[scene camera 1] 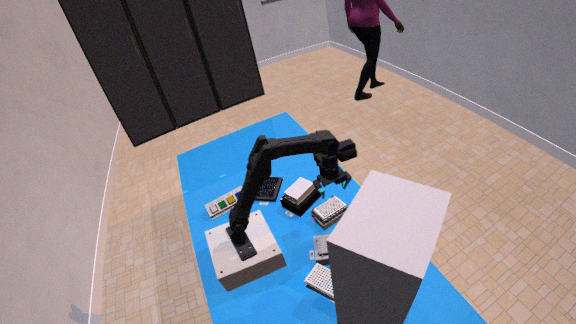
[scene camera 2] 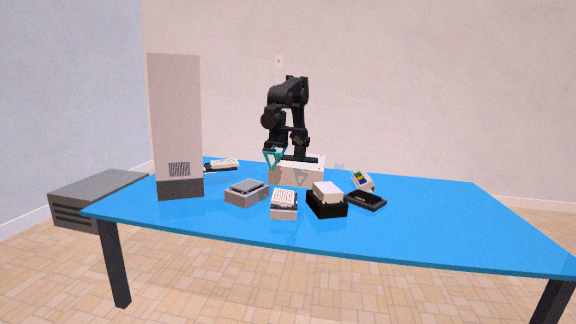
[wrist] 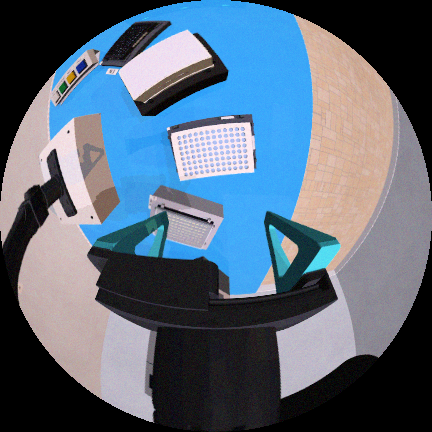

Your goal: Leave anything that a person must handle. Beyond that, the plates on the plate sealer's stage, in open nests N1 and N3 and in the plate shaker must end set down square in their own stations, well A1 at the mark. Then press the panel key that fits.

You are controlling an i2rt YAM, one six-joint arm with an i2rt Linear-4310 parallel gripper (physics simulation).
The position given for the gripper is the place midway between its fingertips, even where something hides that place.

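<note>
Gripper [wrist: 215, 216] open, holding nothing. Tall grey cabinet [scene camera 2: 174, 90], also in the wrist view [wrist: 152, 334]. Station N3 [wrist: 160, 27]. Button box [wrist: 93, 62].
</note>
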